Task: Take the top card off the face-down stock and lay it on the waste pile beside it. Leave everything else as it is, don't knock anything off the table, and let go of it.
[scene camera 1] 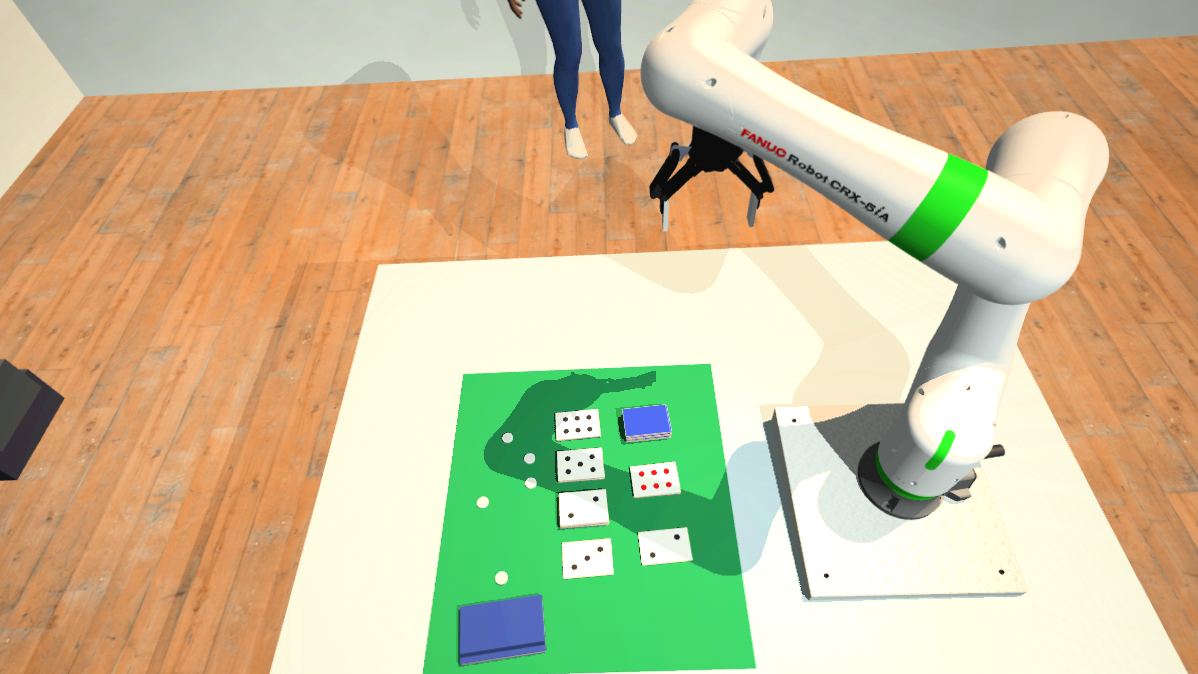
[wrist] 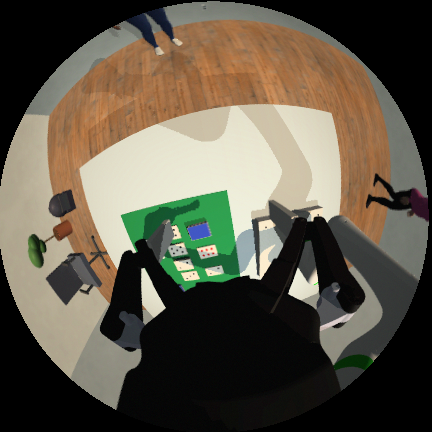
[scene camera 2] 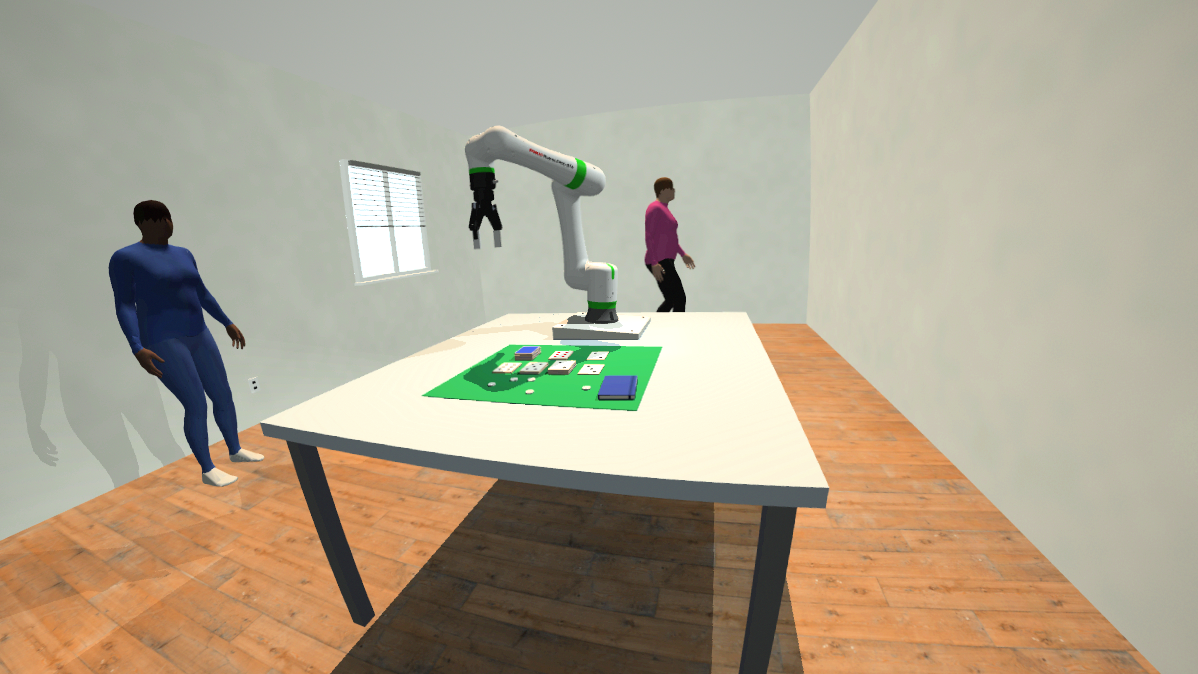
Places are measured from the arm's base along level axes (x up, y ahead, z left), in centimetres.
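Pixels of known places: gripper, fingertip midpoint: [scene camera 1: 707, 223] [wrist: 219, 218] [scene camera 2: 488, 248]; arm's base, origin of the base link: [scene camera 1: 899, 479] [scene camera 2: 601, 320].
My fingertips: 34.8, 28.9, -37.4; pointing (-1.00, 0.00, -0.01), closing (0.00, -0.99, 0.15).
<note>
For each thing: its top centre in the pictures, then the offset to it from my fingertips, as dx, dy, dz. Level surfaces: height alone.
- stack with a blue top card, middle of its top: [scene camera 1: 646, 420] [scene camera 2: 527, 349] [wrist: 198, 231] -35.7, +13.9, +15.9
- green mat, its level: dx -38.1
- red six-pip card, middle of its top: [scene camera 1: 655, 479] [scene camera 2: 560, 354] [wrist: 207, 251] -37.4, +14.6, +27.9
- black six-pip card, middle of its top: [scene camera 1: 577, 424] [scene camera 2: 507, 366] -37.4, +27.5, +13.1
- black five, middle of its top: [scene camera 1: 580, 464] [scene camera 2: 534, 366] [wrist: 176, 249] -37.1, +28.3, +22.3
- three, middle of its top: [scene camera 1: 587, 558] [scene camera 2: 591, 368] [wrist: 189, 275] -37.7, +29.7, +40.5
- blue notebook, middle of its top: [scene camera 1: 501, 628] [scene camera 2: 618, 384] -36.9, +45.6, +49.9
The face-down stock, a stack with a blue top card [scene camera 1: 645, 422] [scene camera 2: 527, 351] [wrist: 199, 230], lies at the far right of the green mat [scene camera 1: 720, 620] [scene camera 2: 640, 364] [wrist: 220, 206]. A red six-pip card [scene camera 1: 654, 479] [scene camera 2: 560, 355] [wrist: 207, 251] lies face-up on its near side in scene camera 1. A black six-pip card [scene camera 1: 577, 425] [scene camera 2: 506, 368] lies left of the stock. Which of these is the waste pile I cannot tell. My gripper [scene camera 1: 708, 217] [scene camera 2: 487, 242] [wrist: 219, 218] is open and empty, pointing down, high above the table and well clear of the cards.
More face-up cards lie near the stock: a black five [scene camera 1: 579, 463], a two [scene camera 1: 583, 508], a three [scene camera 1: 587, 558] and another two [scene camera 1: 665, 545]. Several small white discs [scene camera 1: 500, 577] and a blue notebook [scene camera 1: 502, 628] [scene camera 2: 618, 387] lie on the mat. The arm's base plate [scene camera 1: 913, 570] is to the right.
</note>
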